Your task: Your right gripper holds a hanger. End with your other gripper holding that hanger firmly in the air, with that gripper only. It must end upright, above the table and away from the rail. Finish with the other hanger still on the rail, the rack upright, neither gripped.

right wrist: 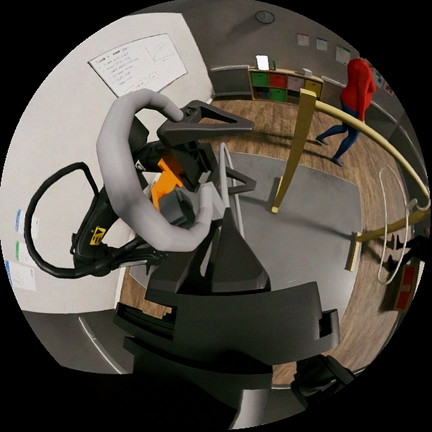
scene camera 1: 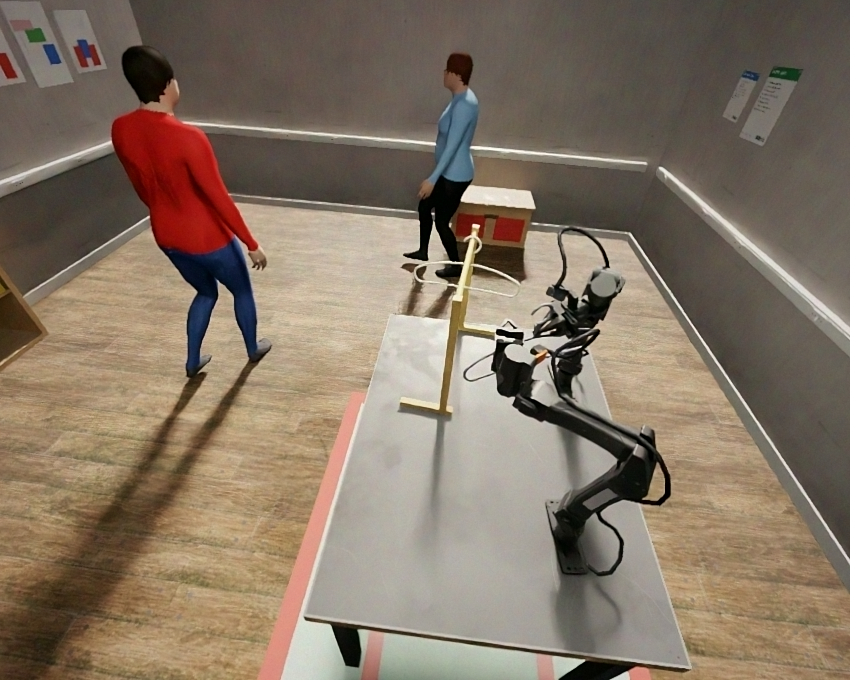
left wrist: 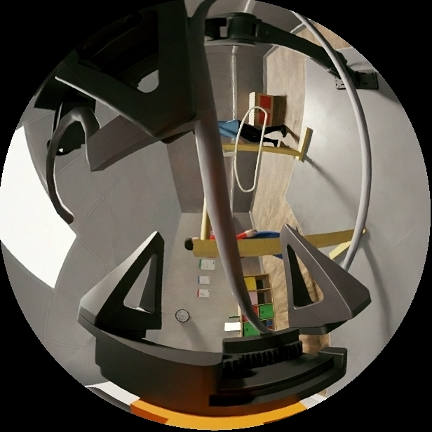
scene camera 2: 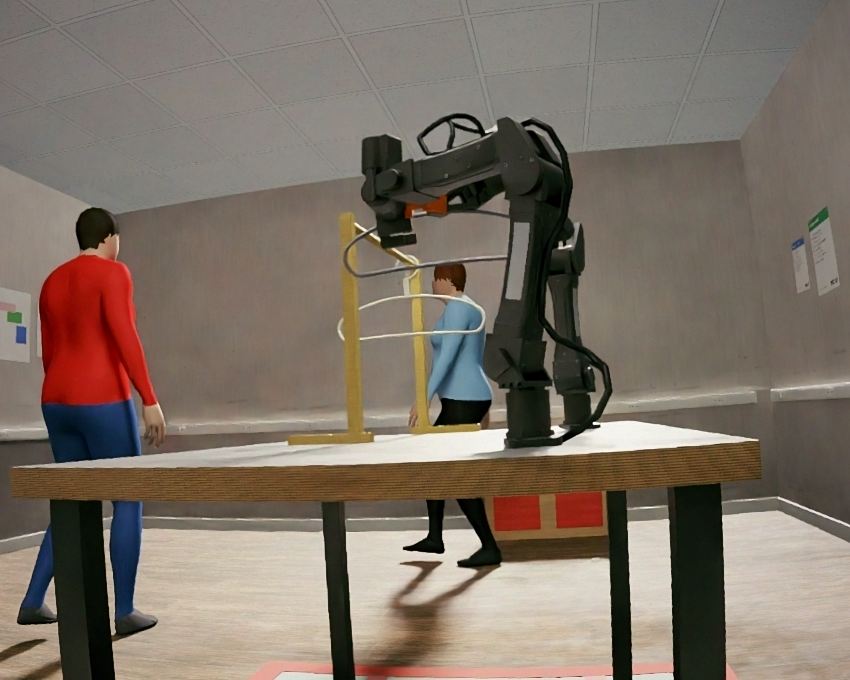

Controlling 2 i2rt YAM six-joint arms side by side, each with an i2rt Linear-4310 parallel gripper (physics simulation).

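Frame: origin at the left arm's base, x left, y down, z back, level; centimetres.
Seen in the pictures: left gripper, fingertip midpoint: (scene camera 1: pixel 505 333) (scene camera 2: pixel 403 220); right gripper, fingertip midpoint: (scene camera 1: pixel 533 335) (scene camera 2: pixel 437 208); left arm's base at its link origin: (scene camera 1: pixel 564 535) (scene camera 2: pixel 530 443); right arm's base at its link origin: (scene camera 1: pixel 561 382) (scene camera 2: pixel 578 428).
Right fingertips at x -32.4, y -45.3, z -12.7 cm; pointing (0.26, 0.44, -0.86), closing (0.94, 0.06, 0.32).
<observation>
Pixels of each thing's middle, then the offset from my right fingertips to it. "pt": a spot on its surface instead.
- grey hanger at the middle of its body: (scene camera 2: pixel 442 211) (scene camera 1: pixel 536 336) dz +0.9, dx -0.4, dy +0.7 cm
- white hanger at a spot on its surface: (scene camera 2: pixel 484 315) (scene camera 1: pixel 519 289) pt dz +8.5, dx -46.1, dy +15.3 cm
- yellow rack at the middle of its body: (scene camera 2: pixel 390 337) (scene camera 1: pixel 459 316) dz -14.8, dx -34.5, dy +20.8 cm
A grey hanger (scene camera 1: pixel 465 368) (scene camera 2: pixel 425 265) (left wrist: pixel 367 165) (right wrist: pixel 117 175) is in the air above the table, roughly upright, beside the rack. My right gripper (scene camera 1: pixel 542 322) (left wrist: pixel 178 131) (right wrist: pixel 223 213) is shut on it near the base of its hook; the left arm hides this gripper in scene camera 2. My left gripper (scene camera 1: pixel 508 331) (scene camera 2: pixel 398 241) (left wrist: pixel 220 233) (right wrist: pixel 255 162) is open, with one bar of the grey hanger running between its fingers in the left wrist view. The white hanger (scene camera 1: pixel 518 285) (scene camera 2: pixel 484 315) (left wrist: pixel 246 191) (right wrist: pixel 386 283) hangs on the rail towards its far end.
The yellow rack (scene camera 1: pixel 449 354) (scene camera 2: pixel 350 319) (left wrist: pixel 260 246) (right wrist: pixel 300 145) stands upright on the table (scene camera 1: pixel 460 531) (scene camera 2: pixel 354 478), close to the grey hanger and left gripper. The two arms' wrists are close together. Two people stand on the floor beyond the table.
</observation>
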